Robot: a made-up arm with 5 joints. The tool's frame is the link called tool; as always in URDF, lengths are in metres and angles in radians. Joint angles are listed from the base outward.
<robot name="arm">
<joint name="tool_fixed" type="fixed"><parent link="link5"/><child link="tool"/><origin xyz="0.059 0.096 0.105" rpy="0 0 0"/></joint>
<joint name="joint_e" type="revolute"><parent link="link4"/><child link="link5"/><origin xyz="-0.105 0.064 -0.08" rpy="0 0 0"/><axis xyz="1 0 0"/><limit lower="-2.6" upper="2.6"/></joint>
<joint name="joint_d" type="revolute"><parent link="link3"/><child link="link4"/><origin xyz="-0.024 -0.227 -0.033" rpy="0 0 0"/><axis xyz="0 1 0"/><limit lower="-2.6" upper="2.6"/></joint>
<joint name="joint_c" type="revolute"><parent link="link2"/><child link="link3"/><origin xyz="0.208 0.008 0.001" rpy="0 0 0"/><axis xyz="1 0 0"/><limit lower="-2.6" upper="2.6"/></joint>
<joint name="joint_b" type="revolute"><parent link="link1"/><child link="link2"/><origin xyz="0.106 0.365 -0.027" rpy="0 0 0"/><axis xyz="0 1 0"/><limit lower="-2.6" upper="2.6"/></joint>
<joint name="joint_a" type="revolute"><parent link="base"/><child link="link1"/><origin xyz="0 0 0.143" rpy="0 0 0"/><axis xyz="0 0 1"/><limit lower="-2.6" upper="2.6"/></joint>
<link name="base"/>
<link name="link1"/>
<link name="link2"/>
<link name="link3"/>
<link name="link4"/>
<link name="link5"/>
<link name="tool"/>
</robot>
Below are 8 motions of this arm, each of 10 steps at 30 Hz.
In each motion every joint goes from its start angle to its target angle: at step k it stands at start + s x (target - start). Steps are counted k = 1, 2, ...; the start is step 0. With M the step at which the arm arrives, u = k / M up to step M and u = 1 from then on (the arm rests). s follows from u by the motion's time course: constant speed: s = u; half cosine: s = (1 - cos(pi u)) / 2; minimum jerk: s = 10 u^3 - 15 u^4 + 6 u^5.
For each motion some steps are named. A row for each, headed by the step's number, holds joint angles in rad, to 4 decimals.
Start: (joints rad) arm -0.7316 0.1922 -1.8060 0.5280 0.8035
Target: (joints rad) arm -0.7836 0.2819 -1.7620 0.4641 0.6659
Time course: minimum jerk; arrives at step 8
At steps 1, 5, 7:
1: -0.7324 0.1936 -1.8053 0.5270 0.8013
5: -0.7693 0.2572 -1.7741 0.4817 0.7038
7: -0.7828 0.2805 -1.7627 0.4651 0.6681

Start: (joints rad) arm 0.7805 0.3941 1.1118 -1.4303 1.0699
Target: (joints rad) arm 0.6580 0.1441 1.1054 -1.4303 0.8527
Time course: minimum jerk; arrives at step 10
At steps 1, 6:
1: 0.7795 0.3920 1.1117 -1.4303 1.0680
6: 0.6969 0.2235 1.1074 -1.4303 0.9216

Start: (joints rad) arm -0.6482 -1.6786 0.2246 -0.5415 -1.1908
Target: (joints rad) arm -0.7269 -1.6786 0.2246 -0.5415 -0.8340
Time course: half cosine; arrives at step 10
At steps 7, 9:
7: -0.7107 -1.6786 0.2246 -0.5415 -0.9075
9: -0.7250 -1.6786 0.2246 -0.5415 -0.8427

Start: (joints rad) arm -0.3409 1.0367 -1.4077 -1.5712 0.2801
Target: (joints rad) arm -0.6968 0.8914 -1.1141 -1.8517 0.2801
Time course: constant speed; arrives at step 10
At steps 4, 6, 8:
4: -0.4833 0.9786 -1.2903 -1.6834 0.2801
6: -0.5544 0.9495 -1.2315 -1.7395 0.2801
8: -0.6256 0.9205 -1.1728 -1.7956 0.2801

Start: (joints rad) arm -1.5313 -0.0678 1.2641 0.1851 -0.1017
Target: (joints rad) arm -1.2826 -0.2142 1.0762 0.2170 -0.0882
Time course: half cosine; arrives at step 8
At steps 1, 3, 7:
1: -1.5218 -0.0734 1.2569 0.1863 -0.1012
3: -1.4545 -0.1130 1.2061 0.1949 -0.0975
7: -1.2921 -0.2086 1.0834 0.2158 -0.0887

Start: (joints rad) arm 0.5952 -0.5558 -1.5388 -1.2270 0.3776
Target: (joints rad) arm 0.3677 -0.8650 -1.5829 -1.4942 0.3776
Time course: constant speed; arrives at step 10
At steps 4, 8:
4: 0.5042 -0.6795 -1.5564 -1.3339 0.3776
8: 0.4132 -0.8032 -1.5741 -1.4408 0.3776

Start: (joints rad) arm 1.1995 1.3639 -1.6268 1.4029 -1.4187
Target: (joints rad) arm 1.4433 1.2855 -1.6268 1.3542 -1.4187
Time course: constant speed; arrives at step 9
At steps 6, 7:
6: 1.3620 1.3116 -1.6268 1.3704 -1.4187
7: 1.3891 1.3029 -1.6268 1.3650 -1.4187

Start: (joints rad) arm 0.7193 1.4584 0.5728 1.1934 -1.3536
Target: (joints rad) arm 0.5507 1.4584 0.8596 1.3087 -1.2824
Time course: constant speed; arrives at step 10
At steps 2, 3, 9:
2: 0.6856 1.4584 0.6302 1.2165 -1.3394
3: 0.6687 1.4584 0.6588 1.2280 -1.3322
9: 0.5676 1.4584 0.8309 1.2972 -1.2895

